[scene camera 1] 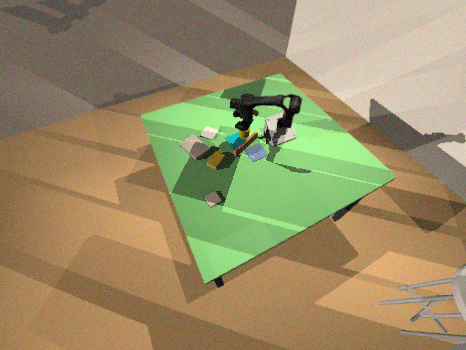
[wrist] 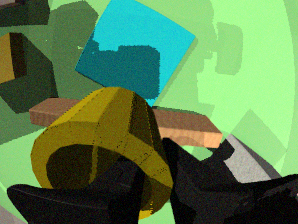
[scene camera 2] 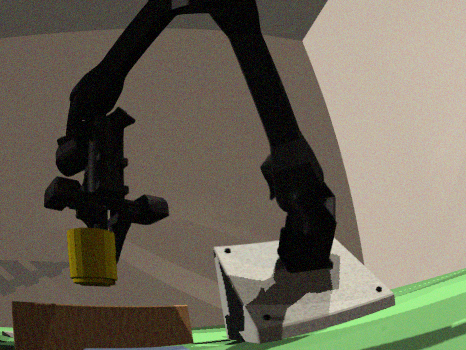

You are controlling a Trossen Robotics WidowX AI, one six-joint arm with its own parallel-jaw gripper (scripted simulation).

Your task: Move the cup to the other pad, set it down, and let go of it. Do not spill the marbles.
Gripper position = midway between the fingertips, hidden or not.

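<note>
The gripper can be seen at (scene camera 2: 110, 263) and again at (wrist: 153, 143). A yellow cup (scene camera 2: 92, 252) is part of the scene, as is a brown wooden bar (wrist: 199, 131).
</note>
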